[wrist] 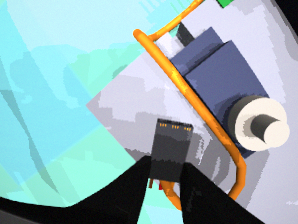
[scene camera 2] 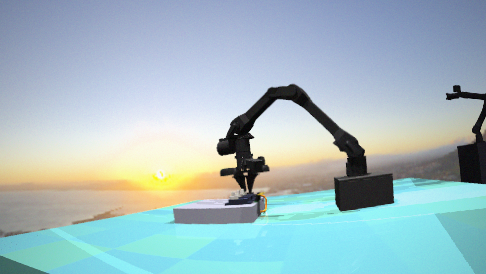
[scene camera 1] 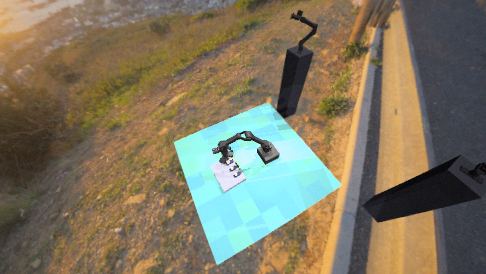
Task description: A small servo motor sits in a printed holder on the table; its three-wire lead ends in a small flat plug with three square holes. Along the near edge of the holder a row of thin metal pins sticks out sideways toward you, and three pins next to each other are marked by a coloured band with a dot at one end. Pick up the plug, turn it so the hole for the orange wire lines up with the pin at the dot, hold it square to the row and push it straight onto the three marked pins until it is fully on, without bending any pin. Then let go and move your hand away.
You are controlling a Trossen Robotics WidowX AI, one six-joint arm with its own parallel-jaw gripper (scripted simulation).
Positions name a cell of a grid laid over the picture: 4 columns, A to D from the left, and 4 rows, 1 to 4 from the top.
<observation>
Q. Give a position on a grey printed holder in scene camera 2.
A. B4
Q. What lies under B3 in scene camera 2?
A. My gripper.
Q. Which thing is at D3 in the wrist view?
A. A white output shaft.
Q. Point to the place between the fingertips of my gripper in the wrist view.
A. At C3
</observation>
